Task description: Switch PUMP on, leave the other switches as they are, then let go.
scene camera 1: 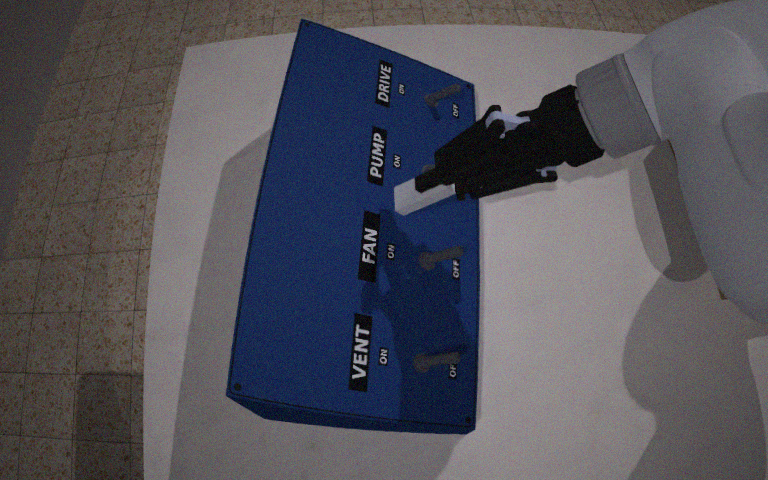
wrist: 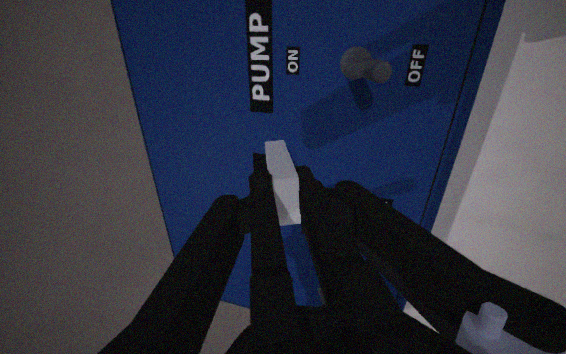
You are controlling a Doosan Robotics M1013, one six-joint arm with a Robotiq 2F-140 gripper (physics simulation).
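Frame: origin at the arm's base, x ahead, y left, z up, level; millimetres.
Where they show: gripper, fingertip midpoint: [scene camera 1: 398, 201] [wrist: 275, 158].
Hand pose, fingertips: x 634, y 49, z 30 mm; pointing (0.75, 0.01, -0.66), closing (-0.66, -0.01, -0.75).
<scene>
Each offset is from my fingertips to the centre of the thing. Level surfaces: height alone.
The blue switch panel @[dx +34, dy -13, dz -74 mm] [scene camera 1: 308, 186] [wrist: 170, 125] has four levers. The PUMP lever @[dx -60, dy -65, dz -25 mm] [wrist: 367, 66] leans towards OFF in the wrist view; in the scene view my gripper hides most of it. The DRIVE lever @[dx -71, dy -185, dz -25 mm] [scene camera 1: 444, 94], FAN lever @[dx -49, dy +54, dz -25 mm] [scene camera 1: 442, 256] and VENT lever @[dx -38, dy +174, dz -25 mm] [scene camera 1: 437, 360] all lean towards OFF. My gripper [scene camera 1: 410, 198] [wrist: 275, 158] is shut, with pale fingertips and nothing between them. The tips are over the panel between the PUMP label @[dx +22, dy -73, dz -14 mm] [scene camera 1: 377, 155] [wrist: 260, 57] and the FAN lever, apart from the PUMP lever in the wrist view.
The panel rests on a pale table @[dz -138 mm] [scene camera 1: 543, 339] [wrist: 505, 200]. The arm [scene camera 1: 707, 141] reaches in from the right, and its shadow falls across the FAN and VENT part of the panel. A tiled floor [scene camera 1: 96, 198] lies beyond the table's left edge.
</scene>
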